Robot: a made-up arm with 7 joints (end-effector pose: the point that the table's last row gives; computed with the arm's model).
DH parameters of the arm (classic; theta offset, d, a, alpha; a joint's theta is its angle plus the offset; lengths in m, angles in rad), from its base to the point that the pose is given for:
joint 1: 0 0.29 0 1.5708
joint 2: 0 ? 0 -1.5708
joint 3: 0 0.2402 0.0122 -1.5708
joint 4: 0 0.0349 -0.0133 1.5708
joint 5: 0 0.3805 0 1.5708
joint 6: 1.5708 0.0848 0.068 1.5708
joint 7: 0 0.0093 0 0
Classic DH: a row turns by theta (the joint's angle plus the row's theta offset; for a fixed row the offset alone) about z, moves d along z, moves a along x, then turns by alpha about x.
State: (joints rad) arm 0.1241 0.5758 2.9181 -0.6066 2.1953 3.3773 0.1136
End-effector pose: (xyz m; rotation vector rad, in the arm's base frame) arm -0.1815 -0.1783 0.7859 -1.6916 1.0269 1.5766
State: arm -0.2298 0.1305 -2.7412 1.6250 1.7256 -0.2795 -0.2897
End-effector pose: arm -0.4567 -0.1854 0.3885 -0.5376 1.7414 -2.3143
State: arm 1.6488 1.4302 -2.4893 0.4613 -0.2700 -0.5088 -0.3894
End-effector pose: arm 0.1708 -0.6390 0.1785 -2.1616 0.8661 0.2700
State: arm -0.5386 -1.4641 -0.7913 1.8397 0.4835 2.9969 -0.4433
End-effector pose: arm -0.0090 -0.3398 0.1216 1.4505 0.0040 0.6465
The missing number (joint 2, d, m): 0.0393
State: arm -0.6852 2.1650 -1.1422 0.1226 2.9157 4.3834 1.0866
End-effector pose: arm -0.4241 0.3648 0.0569 1.0664 -0.2120 1.5075
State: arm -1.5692 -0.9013 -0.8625 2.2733 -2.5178 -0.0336 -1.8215
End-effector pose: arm -0.2804 -0.2125 0.0313 -0.1855 -1.1211 1.2230
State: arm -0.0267 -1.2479 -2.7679 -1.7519 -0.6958 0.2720 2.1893
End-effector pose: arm 0.2049 0.1295 -0.0412 1.5124 1.5015 2.3050
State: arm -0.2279 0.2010 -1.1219 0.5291 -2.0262 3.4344 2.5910
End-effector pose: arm -0.0387 -0.0856 0.8554 2.4660 0.0161 1.8495
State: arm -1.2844 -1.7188 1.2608 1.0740 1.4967 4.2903 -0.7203
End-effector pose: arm 0.4015 -0.2263 0.2160 0.4026 -1.6350 -0.5986
